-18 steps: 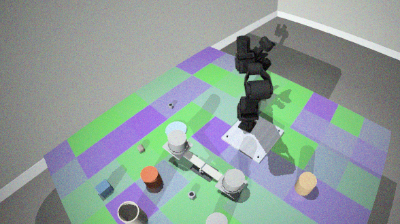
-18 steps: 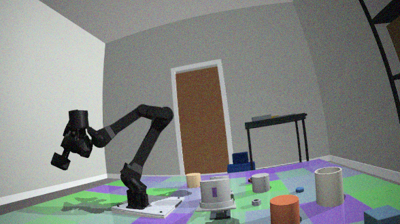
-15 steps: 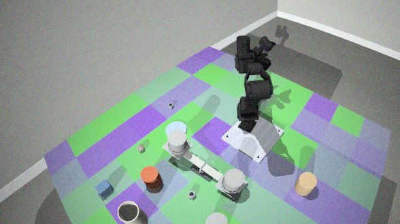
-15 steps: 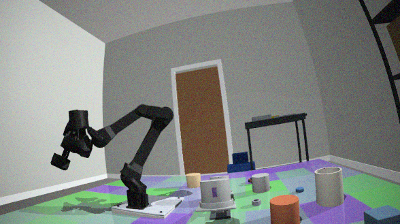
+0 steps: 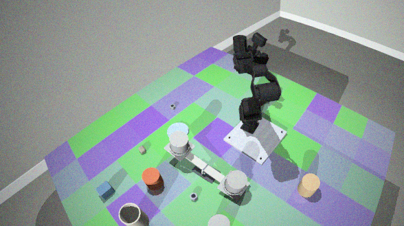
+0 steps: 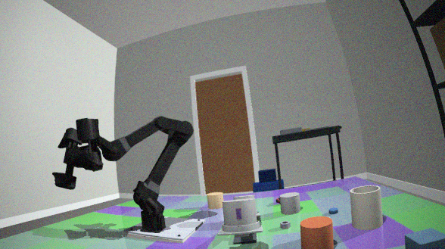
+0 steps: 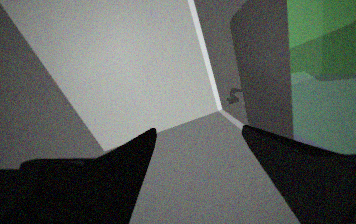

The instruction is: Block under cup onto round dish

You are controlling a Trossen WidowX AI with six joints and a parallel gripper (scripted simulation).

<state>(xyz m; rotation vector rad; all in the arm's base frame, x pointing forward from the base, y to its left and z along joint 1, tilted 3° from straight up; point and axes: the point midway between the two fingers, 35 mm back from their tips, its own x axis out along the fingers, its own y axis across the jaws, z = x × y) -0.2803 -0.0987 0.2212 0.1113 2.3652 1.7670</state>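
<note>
Now: gripper tip 590 mm short of the pale teal block, 180 mm to the right of it and 210 mm above it. From my gripper tip the other things lie so: tan cylinder 450 mm ahead, 440 mm to the left, 210 mm below; then pale blue round dish 490 mm ahead, 180 mm to the right, 250 mm below; then grey cup 580 mm ahead, 80 mm to the right, 140 mm below.
</note>
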